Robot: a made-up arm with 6 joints.
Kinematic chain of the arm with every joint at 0, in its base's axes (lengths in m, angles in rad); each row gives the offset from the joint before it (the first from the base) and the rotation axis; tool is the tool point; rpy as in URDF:
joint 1: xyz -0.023 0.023 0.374 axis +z
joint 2: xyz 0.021 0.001 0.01 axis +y
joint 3: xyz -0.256 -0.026 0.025 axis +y
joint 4: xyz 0.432 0.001 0.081 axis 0.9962 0 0.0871
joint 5: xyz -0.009 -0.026 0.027 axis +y
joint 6: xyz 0.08 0.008 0.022 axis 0.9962 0 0.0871
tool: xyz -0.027 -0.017 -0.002 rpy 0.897 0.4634 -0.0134
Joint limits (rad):
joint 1: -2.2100..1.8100
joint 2: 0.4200..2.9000
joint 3: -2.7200..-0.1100
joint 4: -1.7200..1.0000
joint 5: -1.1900..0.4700
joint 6: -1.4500..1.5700
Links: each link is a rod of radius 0.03 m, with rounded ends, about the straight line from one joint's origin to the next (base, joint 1, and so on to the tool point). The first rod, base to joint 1, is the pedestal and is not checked.
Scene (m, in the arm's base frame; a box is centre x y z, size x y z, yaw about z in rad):
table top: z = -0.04
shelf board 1: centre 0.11 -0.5 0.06 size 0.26 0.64 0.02 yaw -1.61
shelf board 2: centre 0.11 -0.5 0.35 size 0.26 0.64 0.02 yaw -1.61
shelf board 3: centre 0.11 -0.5 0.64 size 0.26 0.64 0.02 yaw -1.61
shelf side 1: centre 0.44 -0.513 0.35 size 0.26 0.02 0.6 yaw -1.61
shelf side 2: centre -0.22 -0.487 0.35 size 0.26 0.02 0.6 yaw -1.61
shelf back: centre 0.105 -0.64 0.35 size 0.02 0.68 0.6 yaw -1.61
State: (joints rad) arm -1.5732 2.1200 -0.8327 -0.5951 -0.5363 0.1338
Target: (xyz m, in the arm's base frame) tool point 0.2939 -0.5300 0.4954
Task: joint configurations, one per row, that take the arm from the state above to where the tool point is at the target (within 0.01 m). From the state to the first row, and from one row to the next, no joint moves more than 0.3 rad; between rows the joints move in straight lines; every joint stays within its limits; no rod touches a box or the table.
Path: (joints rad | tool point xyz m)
1: -1.2748 1.9808 -0.7123 -0.5771 -0.5477 0.1567 | 0.0876 -0.3970 0.2182
2: -0.9764 1.8415 -0.5918 -0.5592 -0.5592 0.1796 | 0.1912 -0.3259 0.2391
3: -0.6779 1.7023 -0.4714 -0.5412 -0.5706 0.2025 | 0.2625 -0.2315 0.2556
4: -0.3795 1.5630 -0.3509 -0.5233 -0.5821 0.2254 | 0.2980 -0.1270 0.2673
5: -0.0811 1.4238 -0.2304 -0.5053 -0.5935 0.2482 | 0.2991 -0.0249 0.2741
6: 0.2173 1.2845 -0.1100 -0.4873 -0.6050 0.2711 | 0.2712 0.0646 0.2762
7: -0.0163 1.2874 -0.2459 -0.5580 -0.6325 0.2258 | 0.3187 0.0007 0.3244
8: -0.2499 1.2903 -0.3818 -0.6287 -0.6599 0.1804 | 0.3429 -0.0812 0.3778
9: -0.4834 1.2932 -0.5177 -0.6994 -0.6874 0.1350 | 0.3386 -0.1715 0.4352
10: -0.7170 1.2961 -0.6535 -0.7701 -0.7149 0.0896 | 0.3045 -0.2595 0.4954
11: -0.8213 1.5494 -0.9392 -0.7235 -0.6503 0.1009 | 0.3183 -0.3479 0.5115
12: -0.9256 1.8027 -1.2249 -0.6769 -0.5858 0.1122 | 0.3156 -0.4402 0.5112
13: -1.0298 2.0559 -1.5106 -0.6304 -0.5212 0.1235 | 0.2939 -0.5300 0.4954

